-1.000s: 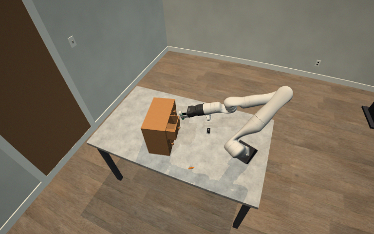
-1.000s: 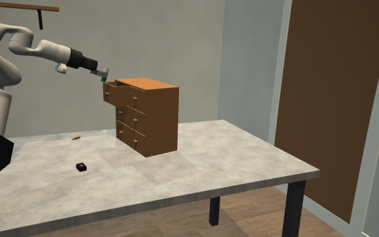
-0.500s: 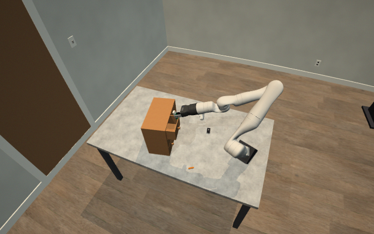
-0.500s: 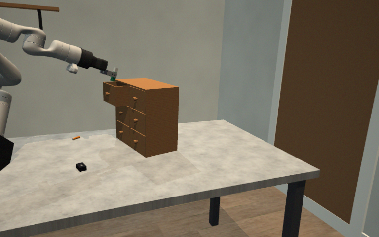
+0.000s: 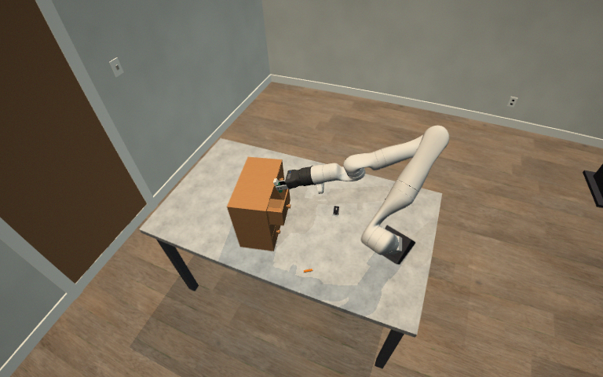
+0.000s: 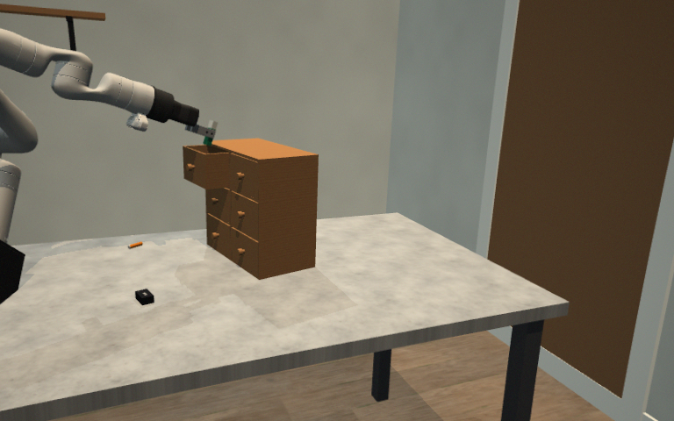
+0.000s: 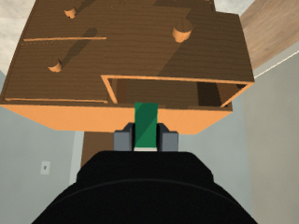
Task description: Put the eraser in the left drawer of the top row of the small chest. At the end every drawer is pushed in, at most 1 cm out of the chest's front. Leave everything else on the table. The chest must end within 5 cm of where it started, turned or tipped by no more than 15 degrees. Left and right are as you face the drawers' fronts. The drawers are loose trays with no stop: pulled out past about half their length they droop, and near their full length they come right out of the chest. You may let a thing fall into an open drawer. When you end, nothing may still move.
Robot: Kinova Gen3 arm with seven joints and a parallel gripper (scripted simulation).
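The eraser is 1 cm ahead of my hand. Round my hand: orange stick 16 cm behind, 18 cm to the left, 35 cm below; black block 21 cm behind, 19 cm to the right, 34 cm below.
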